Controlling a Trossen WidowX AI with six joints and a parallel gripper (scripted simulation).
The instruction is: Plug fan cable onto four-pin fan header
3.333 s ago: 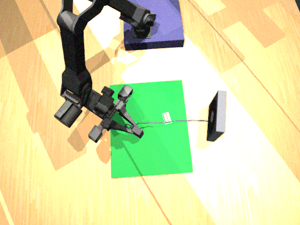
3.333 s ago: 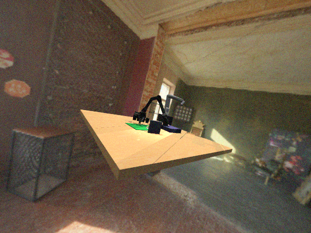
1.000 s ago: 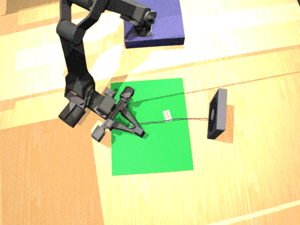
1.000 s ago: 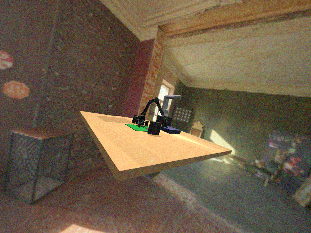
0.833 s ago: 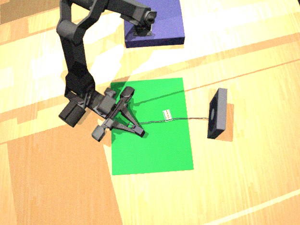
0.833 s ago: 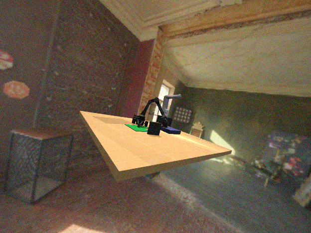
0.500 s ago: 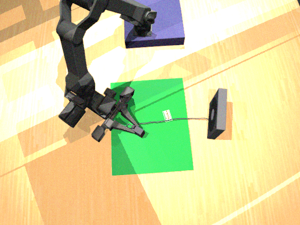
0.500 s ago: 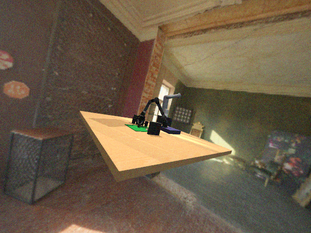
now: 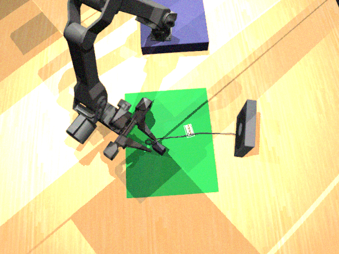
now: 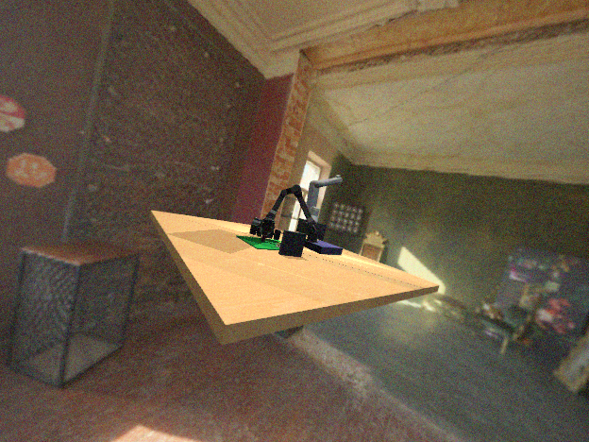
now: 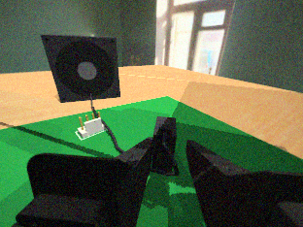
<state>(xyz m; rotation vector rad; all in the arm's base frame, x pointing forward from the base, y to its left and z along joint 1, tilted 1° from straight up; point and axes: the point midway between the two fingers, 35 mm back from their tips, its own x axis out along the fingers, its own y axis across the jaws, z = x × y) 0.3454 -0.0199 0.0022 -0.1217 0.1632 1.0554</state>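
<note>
My gripper tip is 1 cm to the right of the dark plug and 1 cm above it. The rest, counted from my gripper tip: black fan 5 cm behind, 22 cm to the left, 3 cm above; then white four-pin header 6 cm behind, 9 cm to the left, 3 cm below; then green board 3 cm behind, 3 cm to the left, 5 cm below.
</note>
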